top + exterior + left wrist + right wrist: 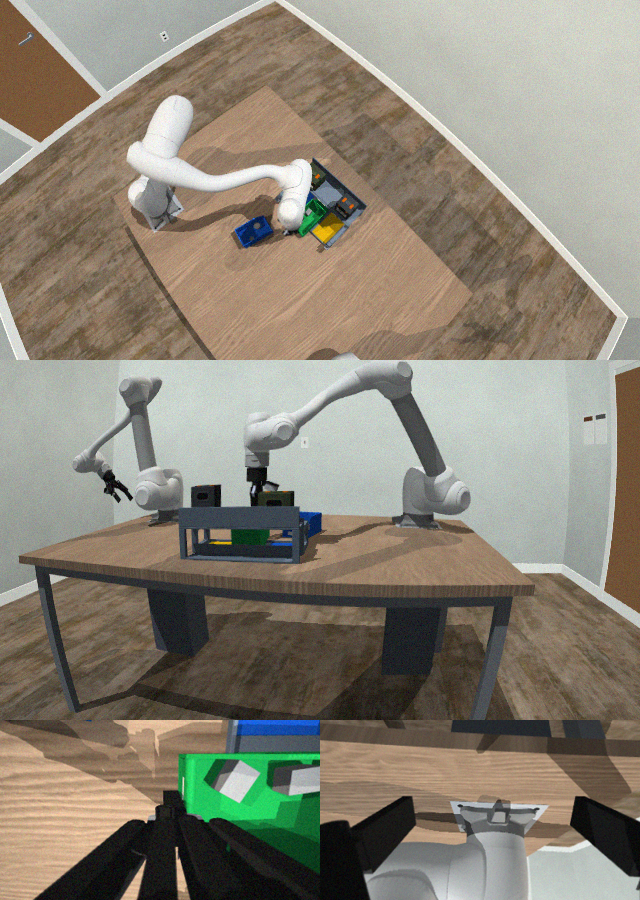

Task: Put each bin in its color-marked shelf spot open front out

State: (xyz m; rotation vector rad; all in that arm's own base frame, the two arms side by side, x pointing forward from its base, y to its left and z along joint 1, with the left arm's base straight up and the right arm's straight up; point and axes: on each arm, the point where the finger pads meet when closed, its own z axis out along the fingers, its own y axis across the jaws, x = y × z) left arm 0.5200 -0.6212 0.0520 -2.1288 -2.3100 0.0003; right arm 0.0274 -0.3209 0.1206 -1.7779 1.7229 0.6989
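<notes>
Right now my left hand is 100 mm short of the green bin and 10 mm to the right of it. Round my left hand: blue bin 160 mm behind, 140 mm to the left, 20 mm below; then grey shelf 180 mm ahead, 20 mm to the left, 20 mm above; then round part 130 mm behind, 160 mm to the left, 40 mm below.
</notes>
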